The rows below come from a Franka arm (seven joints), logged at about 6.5 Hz.
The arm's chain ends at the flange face. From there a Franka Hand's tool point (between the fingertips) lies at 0.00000 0.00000 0.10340 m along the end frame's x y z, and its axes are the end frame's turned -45 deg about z.
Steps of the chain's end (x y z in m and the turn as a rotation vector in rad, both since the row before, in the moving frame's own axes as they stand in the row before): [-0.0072, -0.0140, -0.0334, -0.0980, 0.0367, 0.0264]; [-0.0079, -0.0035, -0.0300, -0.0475, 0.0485, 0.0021]
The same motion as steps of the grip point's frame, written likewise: [0.0002, -0.0052, -0.0340, -0.0952, -0.0433, 0.0264]; [-0.0030, -0.0010, -0.0302, -0.0679, 0.0007, 0.0021]
